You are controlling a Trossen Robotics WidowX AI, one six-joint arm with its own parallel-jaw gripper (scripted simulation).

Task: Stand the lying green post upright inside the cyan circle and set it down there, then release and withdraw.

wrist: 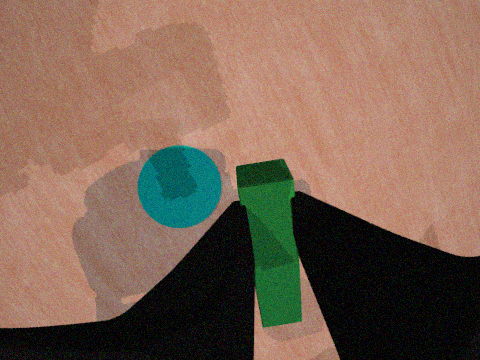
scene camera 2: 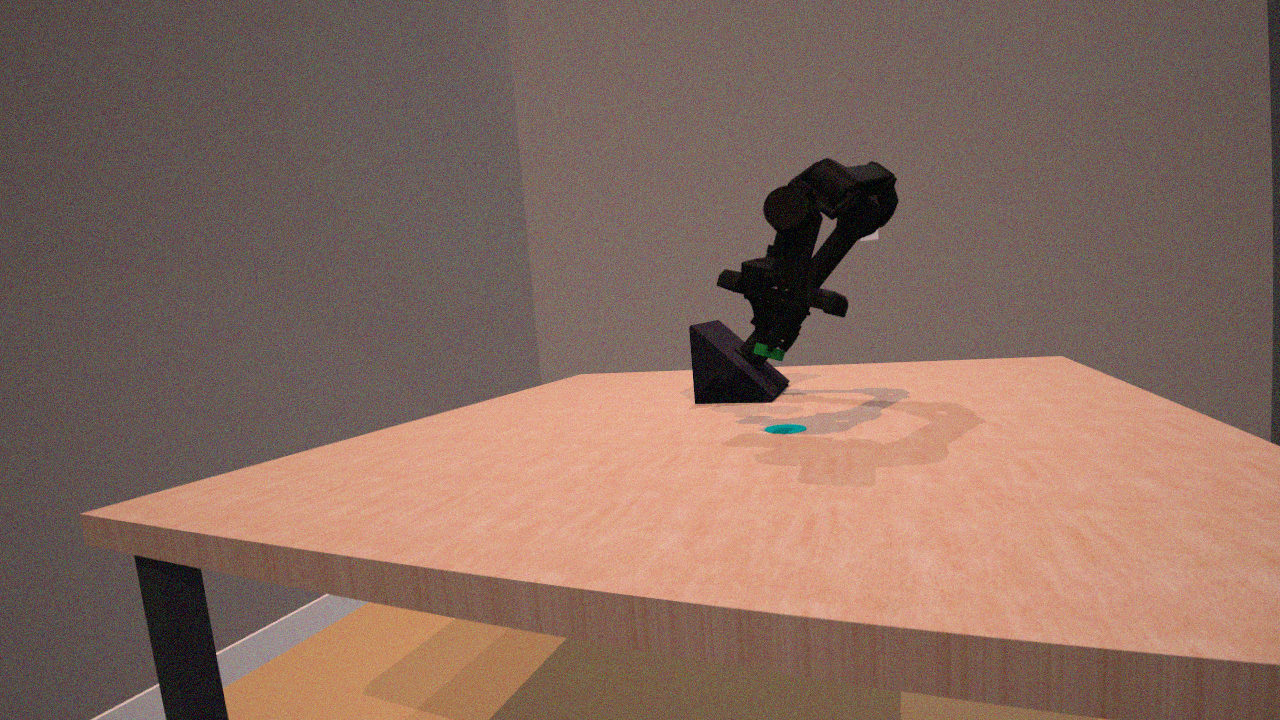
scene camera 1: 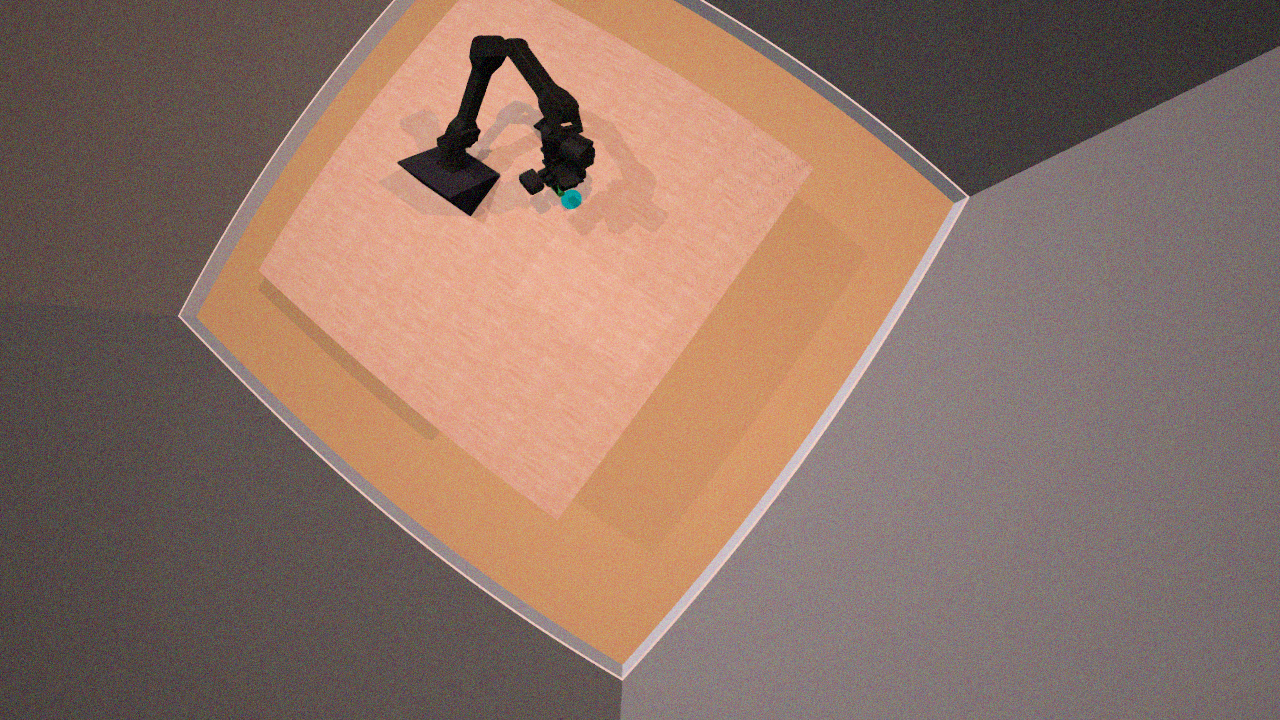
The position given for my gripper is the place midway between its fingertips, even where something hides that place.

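Observation:
My gripper (scene camera 2: 763, 349) is carrying a green post (wrist: 266, 189). I see that gripper in the wrist view as well (wrist: 267, 209), and scene camera 1 gives me the gripper too (scene camera 1: 559, 190). There is also a cyan circle (wrist: 179, 186).

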